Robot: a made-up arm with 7 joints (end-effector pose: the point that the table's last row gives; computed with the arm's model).
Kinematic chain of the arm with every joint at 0, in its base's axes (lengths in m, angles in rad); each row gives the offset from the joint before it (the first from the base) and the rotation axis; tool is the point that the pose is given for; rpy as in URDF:
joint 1: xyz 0 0 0.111 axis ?
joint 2: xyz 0 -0.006 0.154 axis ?
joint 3: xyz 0 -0.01 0.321 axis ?
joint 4: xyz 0 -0.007 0.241 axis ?
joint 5: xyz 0 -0.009 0.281 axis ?
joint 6: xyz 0 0 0.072 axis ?
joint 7: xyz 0 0 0.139 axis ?
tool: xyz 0 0 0 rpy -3.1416 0 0
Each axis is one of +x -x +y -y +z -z.
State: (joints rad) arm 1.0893 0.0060 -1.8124 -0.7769 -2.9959 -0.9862 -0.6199
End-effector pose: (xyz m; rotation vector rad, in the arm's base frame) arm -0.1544 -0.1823 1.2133 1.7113 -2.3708 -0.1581
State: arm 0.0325 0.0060 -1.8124 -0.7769 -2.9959 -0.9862 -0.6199
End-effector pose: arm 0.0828 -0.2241 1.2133 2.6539 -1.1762 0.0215
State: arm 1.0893 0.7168 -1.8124 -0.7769 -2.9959 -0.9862 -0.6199
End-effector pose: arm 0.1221 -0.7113 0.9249 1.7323 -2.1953 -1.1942
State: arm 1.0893 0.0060 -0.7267 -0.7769 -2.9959 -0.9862 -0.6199
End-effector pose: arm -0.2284 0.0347 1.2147 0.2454 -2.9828 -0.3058
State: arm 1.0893 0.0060 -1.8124 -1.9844 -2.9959 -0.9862 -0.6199
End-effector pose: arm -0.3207 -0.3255 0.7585 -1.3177 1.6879 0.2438
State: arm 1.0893 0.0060 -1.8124 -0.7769 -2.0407 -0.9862 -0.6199
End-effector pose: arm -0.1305 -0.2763 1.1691 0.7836 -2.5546 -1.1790
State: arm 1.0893 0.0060 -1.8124 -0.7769 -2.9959 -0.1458 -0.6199
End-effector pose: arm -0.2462 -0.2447 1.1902 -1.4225 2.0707 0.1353
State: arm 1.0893 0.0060 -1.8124 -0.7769 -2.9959 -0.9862 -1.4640
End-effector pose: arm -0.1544 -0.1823 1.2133 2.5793 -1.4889 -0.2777
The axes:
joint 1: -z
joint 2: +y
joint 3: -z
joint 4: +y
joint 5: -z
joint 6: +y
joint 7: -z

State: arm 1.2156 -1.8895 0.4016 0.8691 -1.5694 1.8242 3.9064
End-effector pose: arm -0.2846 0.7618 0.2811 -1.3889 -1.5224 1.3528
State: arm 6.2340 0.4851 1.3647 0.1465 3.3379 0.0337 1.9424
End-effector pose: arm 0.4920 -0.0608 1.1937 -2.9897 0.5123 0.8157
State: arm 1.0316 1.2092 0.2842 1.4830 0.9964 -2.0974 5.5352
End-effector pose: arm 0.3553 -0.6171 0.2253 2.5981 0.4795 -1.6342
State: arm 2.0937 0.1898 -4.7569 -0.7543 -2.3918 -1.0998 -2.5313
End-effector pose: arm 0.1383 -0.1569 1.1964 1.9700 1.9535 -0.5558
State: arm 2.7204 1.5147 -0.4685 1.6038 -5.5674 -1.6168 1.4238
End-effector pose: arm -0.5259 -0.4646 0.0239 -0.0151 2.2213 1.3476
